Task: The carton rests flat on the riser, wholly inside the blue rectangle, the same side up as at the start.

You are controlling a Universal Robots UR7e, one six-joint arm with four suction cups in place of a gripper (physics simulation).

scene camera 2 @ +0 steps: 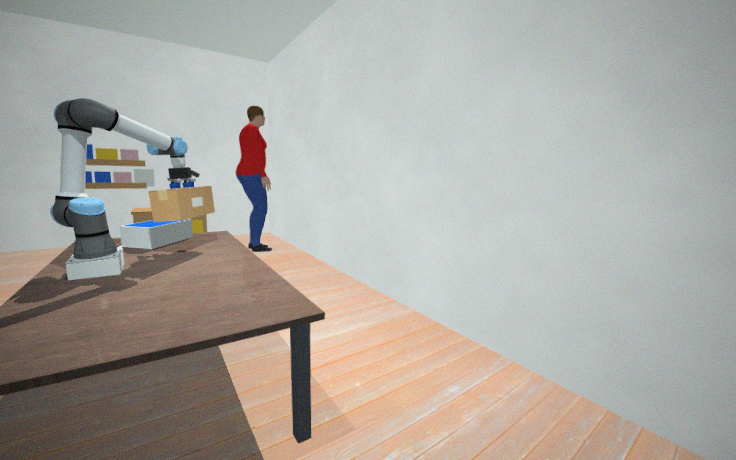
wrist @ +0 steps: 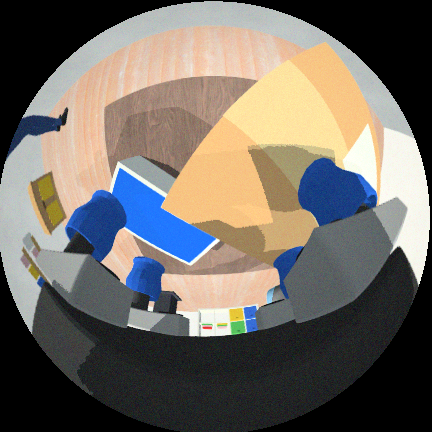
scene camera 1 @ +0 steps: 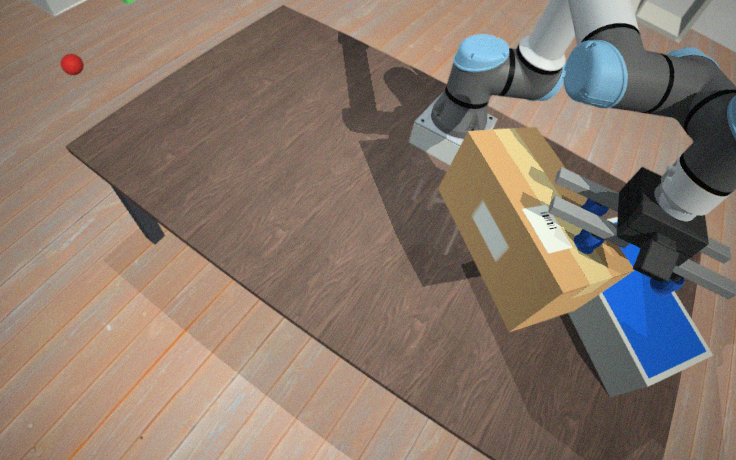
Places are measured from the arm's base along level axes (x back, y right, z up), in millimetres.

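Pixels of known places: hand, tool point: (wrist: 208, 235) (scene camera 1: 621, 251); arm's base, link origin: (scene camera 2: 96, 253) (scene camera 1: 458, 120).
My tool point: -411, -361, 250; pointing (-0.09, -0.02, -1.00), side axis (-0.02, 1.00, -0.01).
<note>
For each thing: its top centre in the pictures, then the offset to it from my tool point, as dx, dy, dz. Level surfaces: height alone.
- carton, top centre: (wrist: 353, 237) (scene camera 1: 548, 194) (scene camera 2: 183, 186) +17, +147, +23
- grey riser, top centre: (scene camera 1: 637, 291) (wrist: 156, 223) (scene camera 2: 158, 222) +116, -170, -209
- white-edged blue rectangle, top centre: (scene camera 1: 637, 291) (wrist: 156, 223) (scene camera 2: 158, 222) +116, -170, -209
- dark table, surface height: dz -329
The carton (scene camera 1: 515, 276) (scene camera 2: 173, 203) (wrist: 280, 110) is tan, with tape and a barcode label on top and a plain label on one side. It hangs above the table, its top up and roughly level. My gripper (scene camera 1: 588, 239) (scene camera 2: 181, 184) (wrist: 327, 192) holds it by two blue cups near one end; the other cups stand free beside it. The grey riser (scene camera 1: 607, 347) (scene camera 2: 157, 235) (wrist: 145, 164) bears the white-edged blue rectangle (scene camera 1: 662, 336) (wrist: 145, 210). The carton is mostly off to one side of the riser, its long edges roughly parallel, and hides part of it in scene view 1.
The arm's base (scene camera 1: 434, 138) (scene camera 2: 94, 266) stands on the dark table (scene camera 1: 217, 189) (scene camera 2: 217, 292). A person in red (scene camera 2: 252, 151) stands beyond the table. Wall shelves (scene camera 2: 115, 162) are behind the arm. A red ball (scene camera 1: 71, 64) shows over the floor.
</note>
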